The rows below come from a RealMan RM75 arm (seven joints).
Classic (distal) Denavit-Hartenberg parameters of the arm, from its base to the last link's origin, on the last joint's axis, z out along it. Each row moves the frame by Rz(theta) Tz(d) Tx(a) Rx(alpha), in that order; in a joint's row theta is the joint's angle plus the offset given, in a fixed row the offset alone. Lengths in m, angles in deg.
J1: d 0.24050, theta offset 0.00, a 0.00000, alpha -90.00
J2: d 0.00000, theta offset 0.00, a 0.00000, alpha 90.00
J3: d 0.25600, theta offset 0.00, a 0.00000, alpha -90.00
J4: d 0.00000, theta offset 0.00, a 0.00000, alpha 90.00
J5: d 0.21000, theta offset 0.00, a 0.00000, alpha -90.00
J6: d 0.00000, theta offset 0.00, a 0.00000, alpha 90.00
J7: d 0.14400, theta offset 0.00, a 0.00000, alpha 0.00
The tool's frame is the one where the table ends.
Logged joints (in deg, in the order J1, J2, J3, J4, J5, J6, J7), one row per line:
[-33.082, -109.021, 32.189, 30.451, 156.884, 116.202, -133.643]
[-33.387, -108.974, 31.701, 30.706, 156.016, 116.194, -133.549]
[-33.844, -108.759, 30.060, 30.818, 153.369, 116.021, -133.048]
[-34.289, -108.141, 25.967, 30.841, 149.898, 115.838, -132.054]
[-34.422, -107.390, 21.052, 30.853, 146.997, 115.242, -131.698]
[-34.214, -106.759, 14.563, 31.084, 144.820, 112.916, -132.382]
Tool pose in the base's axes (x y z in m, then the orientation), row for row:
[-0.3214, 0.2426, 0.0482, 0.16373, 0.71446, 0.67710, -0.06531]
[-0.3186, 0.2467, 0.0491, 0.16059, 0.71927, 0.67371, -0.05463]
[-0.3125, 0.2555, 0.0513, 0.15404, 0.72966, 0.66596, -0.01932]
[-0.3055, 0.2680, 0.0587, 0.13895, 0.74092, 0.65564, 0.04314]
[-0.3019, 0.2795, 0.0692, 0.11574, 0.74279, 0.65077, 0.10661]
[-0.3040, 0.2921, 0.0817, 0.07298, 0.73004, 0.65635, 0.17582]
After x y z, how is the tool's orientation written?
As a quaternion, w x y z.
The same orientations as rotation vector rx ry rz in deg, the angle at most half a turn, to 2 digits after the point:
[116.71, 110.61, -10.67]
[117.70, 110.25, -8.94]
[119.84, 109.38, -3.17]
[122.72, 108.60, 7.15]
[124.67, 109.22, 17.89]
[125.63, 112.95, 30.26]

